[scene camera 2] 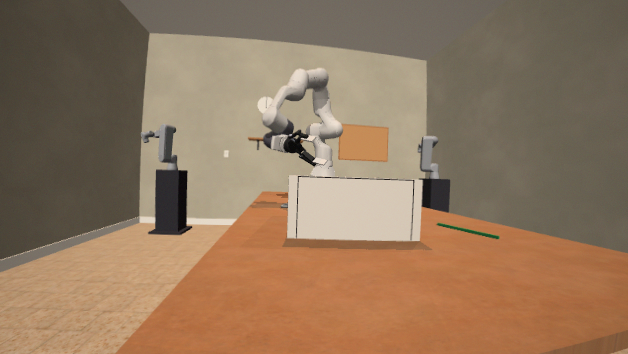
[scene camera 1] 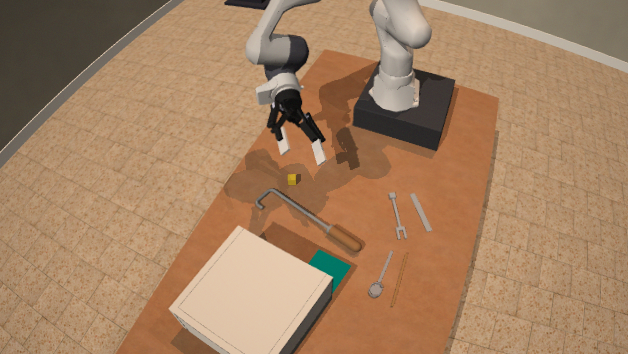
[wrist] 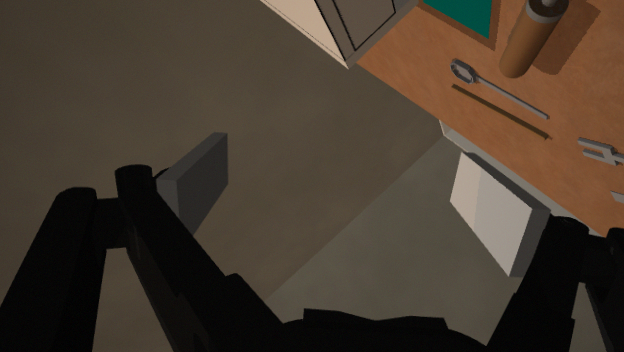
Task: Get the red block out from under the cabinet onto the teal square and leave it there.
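Observation:
The red block does not show in these views. The cream cabinet [scene camera 1: 255,290] [scene camera 2: 355,210] [wrist: 370,25] stands on the table, and what lies beneath it is hidden. The teal square [scene camera 1: 336,265] [wrist: 465,15] lies flat by the cabinet, partly covered by it in scene camera 1. A hooked metal rod with a wooden handle [scene camera 1: 345,238] [wrist: 525,45] lies nearby, its hook beyond the cabinet's upper corner in scene camera 1. My gripper [scene camera 1: 301,152] [scene camera 2: 316,150] [wrist: 342,168] is open and empty, raised above the table on the robot-base side of the rod.
A small yellow block [scene camera 1: 292,179] lies between the hook and the robot base. A fork [scene camera 1: 397,215] [wrist: 602,150], a flat grey strip [scene camera 1: 421,212], a spoon [scene camera 1: 376,289] [wrist: 515,97] and a thin stick [scene camera 1: 399,280] [wrist: 502,112] lie beyond the handle. A green rod [scene camera 2: 467,230] shows beside the cabinet.

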